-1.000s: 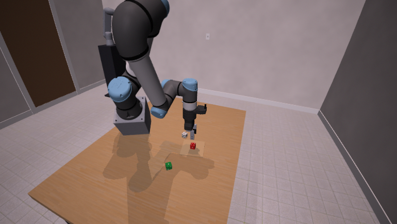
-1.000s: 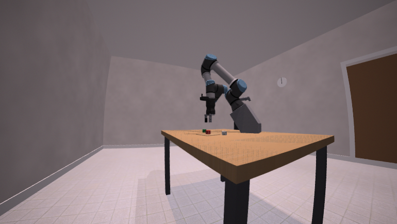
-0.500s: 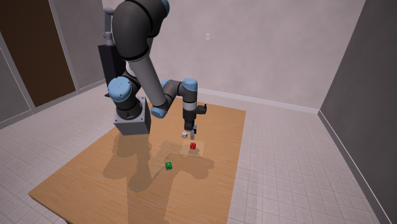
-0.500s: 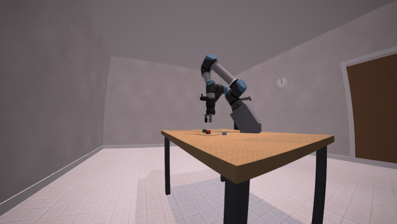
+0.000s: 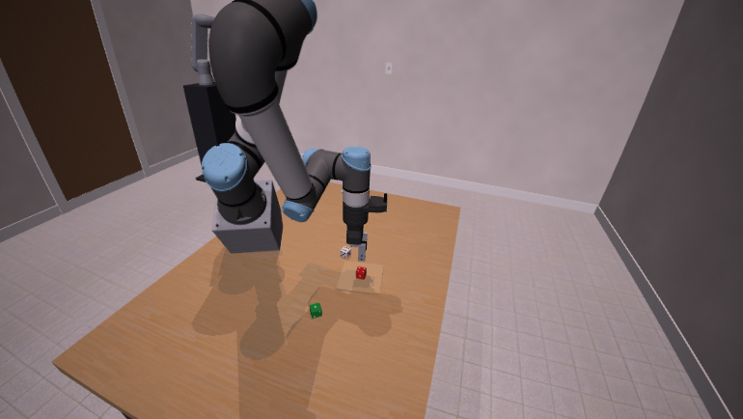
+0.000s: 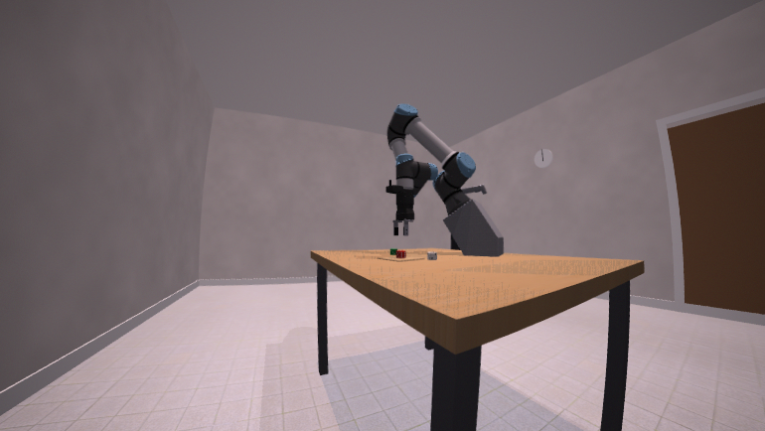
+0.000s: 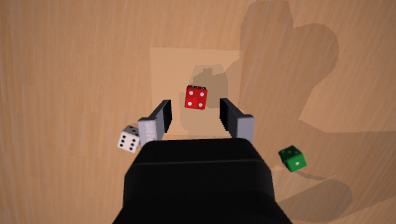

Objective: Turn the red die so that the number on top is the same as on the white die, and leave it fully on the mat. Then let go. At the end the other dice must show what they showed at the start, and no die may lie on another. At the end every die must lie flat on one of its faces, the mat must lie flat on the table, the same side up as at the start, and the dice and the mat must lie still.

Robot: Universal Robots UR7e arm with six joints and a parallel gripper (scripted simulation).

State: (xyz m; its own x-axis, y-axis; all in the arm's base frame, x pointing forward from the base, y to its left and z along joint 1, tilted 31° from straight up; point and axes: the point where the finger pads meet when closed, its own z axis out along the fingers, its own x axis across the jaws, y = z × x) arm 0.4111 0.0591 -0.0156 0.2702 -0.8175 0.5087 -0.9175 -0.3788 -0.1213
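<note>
Right now the red die is 9 cm below my hand. Round my hand: white die (10 cm behind, 8 cm to the left, 10 cm below); then green die (7 cm behind, 20 cm to the right, 10 cm below); then tan mat (11 cm below).
</note>
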